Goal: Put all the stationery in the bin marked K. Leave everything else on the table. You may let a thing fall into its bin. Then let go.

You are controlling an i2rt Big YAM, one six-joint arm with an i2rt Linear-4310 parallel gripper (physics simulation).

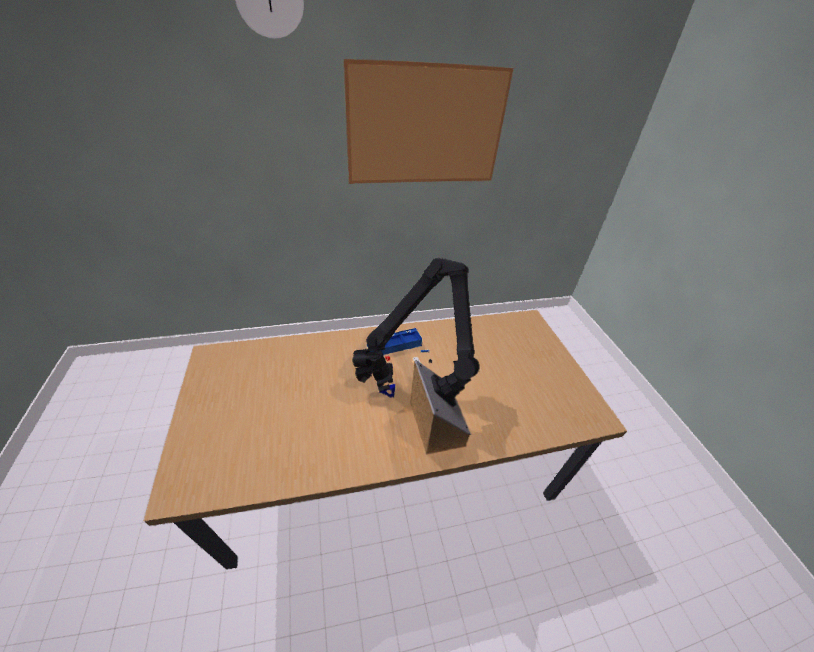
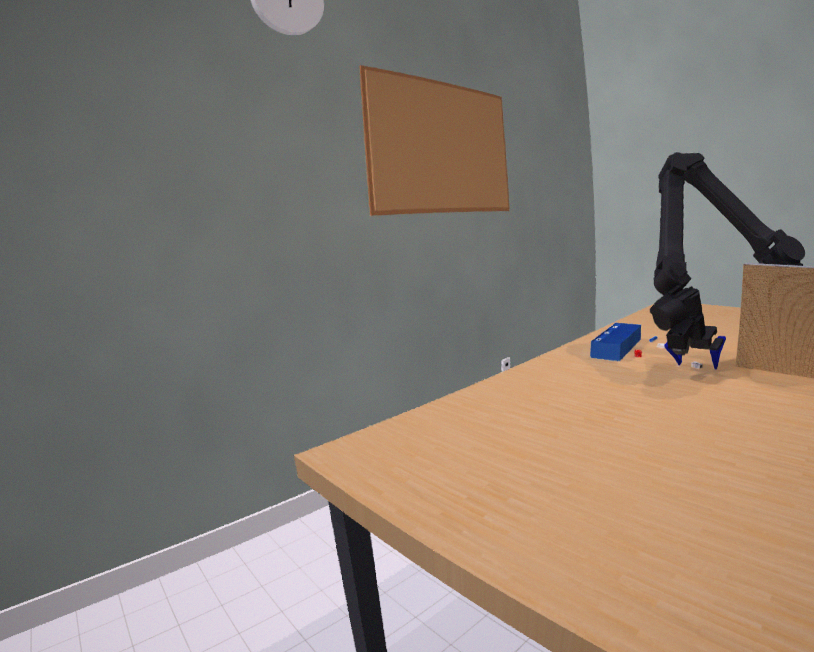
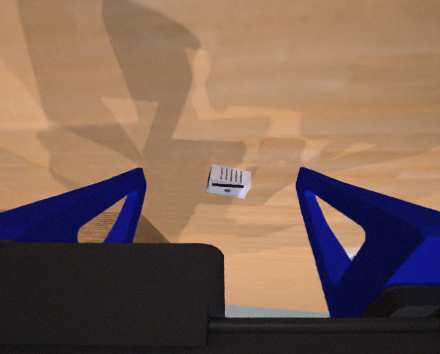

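Pixels of known places: gripper, fingertip midpoint: [image 1: 391, 388] [image 2: 697, 366] [image 3: 220, 176]; arm's base, origin of the base link: [image 1: 441, 391] [image 2: 783, 299].
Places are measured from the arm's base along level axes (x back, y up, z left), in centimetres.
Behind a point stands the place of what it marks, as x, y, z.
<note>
My gripper [image 1: 387, 391] {-15.7, -16.4, 17.4} [image 2: 697, 365] {-15.7, -16.4, 17.4} [image 3: 220, 176] {-15.7, -16.4, 17.4} is open and empty, low over the table. A small white block [image 2: 696, 365] {-16.0, -16.2, 17.7} [image 3: 229, 181] {-16.3, -15.9, 17.7} with black lines, a black bar and a dark dot lies on the table between and below the spread fingertips, touching neither finger. A blue bin unit [image 1: 406, 346] {-39.2, -15.0, 8.4} [image 2: 604, 348] {-39.0, -13.9, 26.1} with compartments stands behind the gripper; its letters cannot be read. A small blue piece [image 1: 424, 351] {-36.7, -16.3, -0.1} [image 2: 652, 338] {-36.9, -15.9, 1.1} lies beside it, and a small dark piece [image 1: 430, 360] {-30.6, -16.1, -2.1} lies a little nearer the arm base.
A red die [image 1: 387, 357] {-32.9, -15.4, 17.9} [image 2: 638, 353] {-32.7, -15.9, 18.3} lies near the bin unit. A white piece [image 1: 415, 359] {-31.8, -16.3, 4.8} [image 2: 660, 345] {-31.9, -16.3, 5.7} lies between the bin unit and the arm's wooden pedestal [image 1: 445, 441] {14.9, -10.0, 0.1} [image 2: 774, 319] {0.1, -3.8, 8.9}. The pedestal stands close beside the gripper and is an obstacle.
</note>
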